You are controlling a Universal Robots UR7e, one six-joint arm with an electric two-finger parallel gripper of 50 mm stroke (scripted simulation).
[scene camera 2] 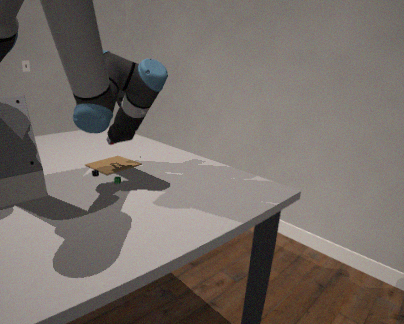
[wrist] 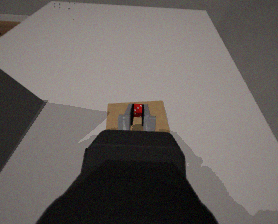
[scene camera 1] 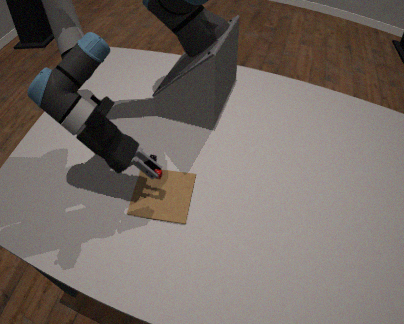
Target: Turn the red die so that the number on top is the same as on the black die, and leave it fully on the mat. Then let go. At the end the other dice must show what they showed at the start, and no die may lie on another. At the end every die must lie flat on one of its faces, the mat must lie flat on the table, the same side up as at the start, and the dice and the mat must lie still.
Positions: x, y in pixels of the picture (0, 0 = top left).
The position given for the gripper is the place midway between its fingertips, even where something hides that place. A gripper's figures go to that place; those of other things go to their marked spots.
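The gripper (wrist: 137, 110) is 0.17 m from the lens, while a tan mat (wrist: 156, 108) lies 0.26 m from the lens.
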